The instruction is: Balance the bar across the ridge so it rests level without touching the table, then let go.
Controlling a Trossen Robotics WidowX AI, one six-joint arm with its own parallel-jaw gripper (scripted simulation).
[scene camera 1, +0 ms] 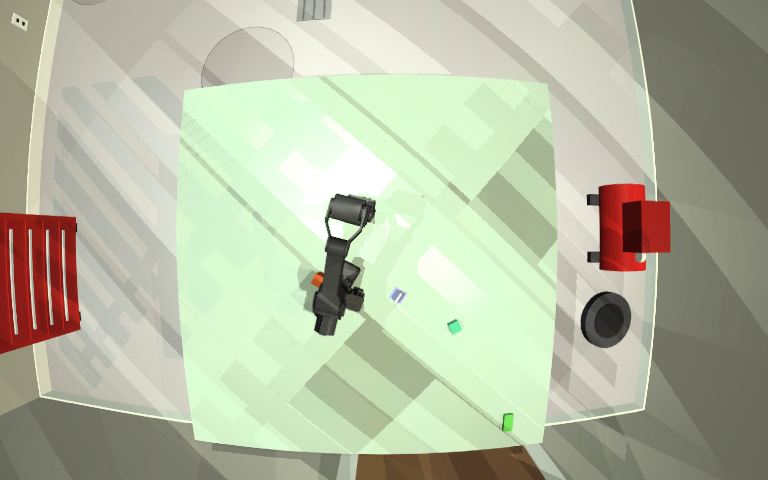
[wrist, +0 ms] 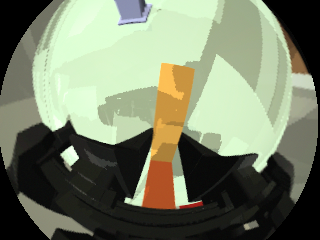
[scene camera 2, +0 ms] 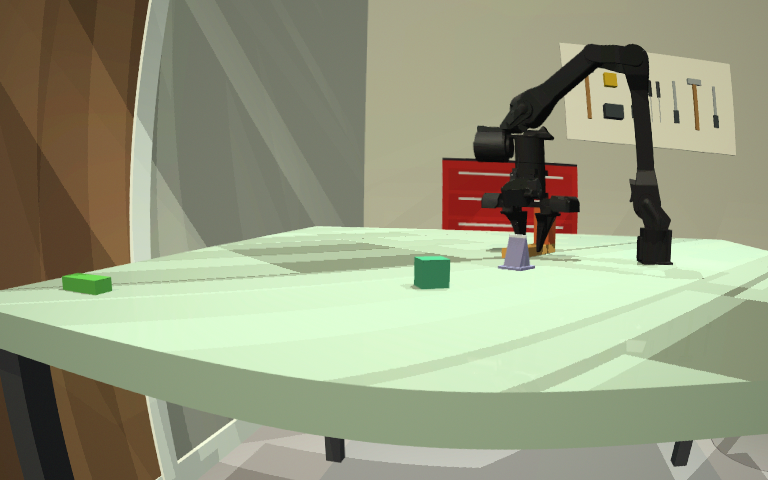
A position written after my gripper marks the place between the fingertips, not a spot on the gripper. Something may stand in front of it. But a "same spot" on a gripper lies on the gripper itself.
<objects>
My gripper shows in scene camera 1, in the wrist view (166, 133) and in scene camera 2. The same spot on my gripper: (scene camera 1: 354, 297) is (scene camera 2: 525, 183).
</objects>
